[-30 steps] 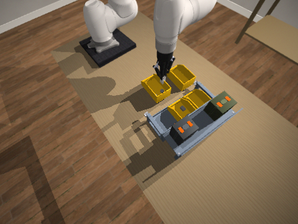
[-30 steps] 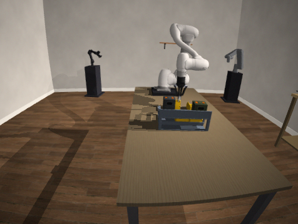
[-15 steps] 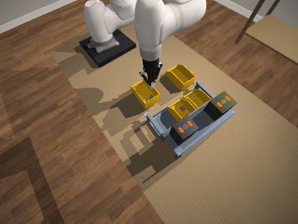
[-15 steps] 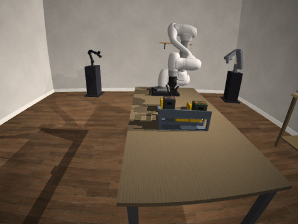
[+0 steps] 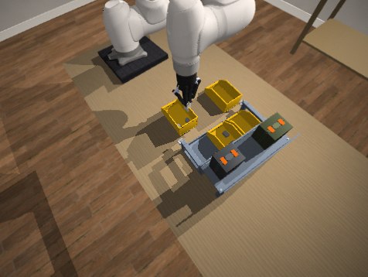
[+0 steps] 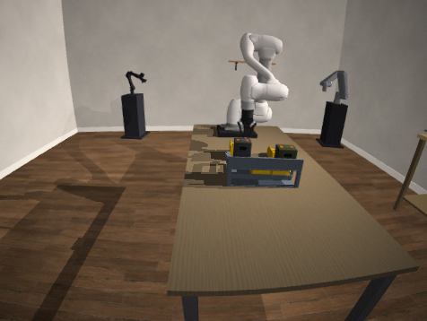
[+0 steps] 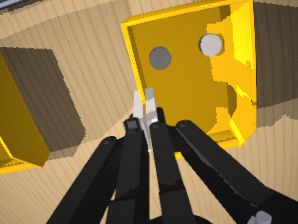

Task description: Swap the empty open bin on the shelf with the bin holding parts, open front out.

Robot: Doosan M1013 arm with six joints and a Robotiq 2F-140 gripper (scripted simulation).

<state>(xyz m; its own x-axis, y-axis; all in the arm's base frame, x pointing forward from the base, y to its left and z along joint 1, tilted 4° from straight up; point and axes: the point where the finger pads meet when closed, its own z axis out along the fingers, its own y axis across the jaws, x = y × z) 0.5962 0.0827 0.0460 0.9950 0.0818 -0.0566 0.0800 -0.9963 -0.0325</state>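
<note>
My hand is 120 mm short of the shelf lip, 80 mm to the right of it and 100 mm above it. Round my hand: dark grey box (320 mm ahead, 30 mm to the right, 50 mm above); then green box (310 mm ahead, 200 mm to the left, 40 mm above).
</note>
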